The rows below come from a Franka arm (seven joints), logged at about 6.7 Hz.
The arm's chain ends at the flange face. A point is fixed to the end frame.
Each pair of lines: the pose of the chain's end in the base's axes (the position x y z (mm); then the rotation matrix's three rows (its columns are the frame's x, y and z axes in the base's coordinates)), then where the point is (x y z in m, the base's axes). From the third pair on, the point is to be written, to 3 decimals.
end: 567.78 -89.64 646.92; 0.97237 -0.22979 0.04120; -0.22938 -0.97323 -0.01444; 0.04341 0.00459 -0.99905
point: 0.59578 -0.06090 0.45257
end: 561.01 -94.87 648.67; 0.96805 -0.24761 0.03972; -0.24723 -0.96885 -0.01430; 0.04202 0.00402 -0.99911
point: 0.58930 -0.06647 0.45431
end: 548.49 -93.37 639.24; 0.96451 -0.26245 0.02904; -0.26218 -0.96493 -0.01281; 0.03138 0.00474 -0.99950
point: 0.575 -0.065 0.445
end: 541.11 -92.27 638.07; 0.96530 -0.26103 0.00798; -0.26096 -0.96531 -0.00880; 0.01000 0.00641 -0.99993
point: 0.564 -0.063 0.443
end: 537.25 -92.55 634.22; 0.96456 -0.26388 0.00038; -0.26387 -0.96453 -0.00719; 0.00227 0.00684 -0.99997
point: 0.558 -0.063 0.439
